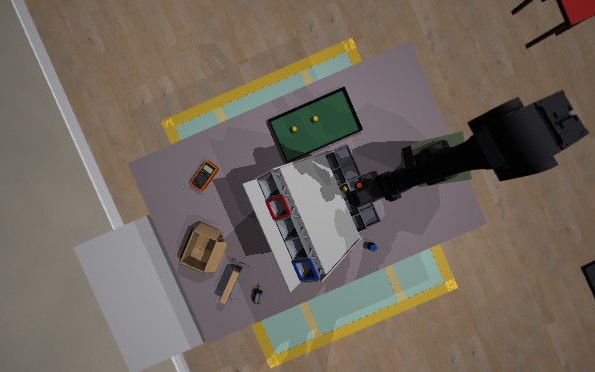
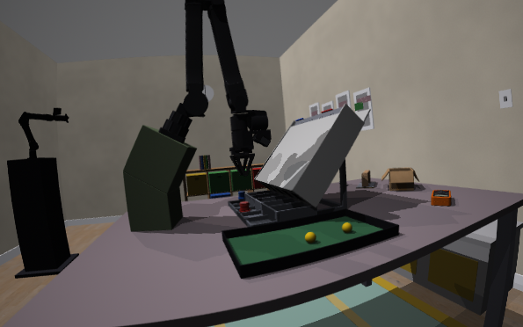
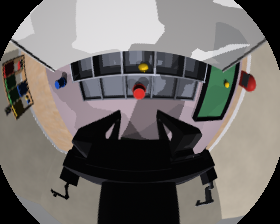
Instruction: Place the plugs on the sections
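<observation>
Now: hand 33 cm to the left of the green tray, 14 cm above it and 5 cm short of it. The rest, counted from my hand: orange multimeter: 61 cm ahead, 35 cm to the right, 13 cm below; then dark object: 62 cm ahead, 25 cm to the left, 13 cm below; then sloped grey cover: 19 cm ahead, 6 cm above, 1 cm to the right.
</observation>
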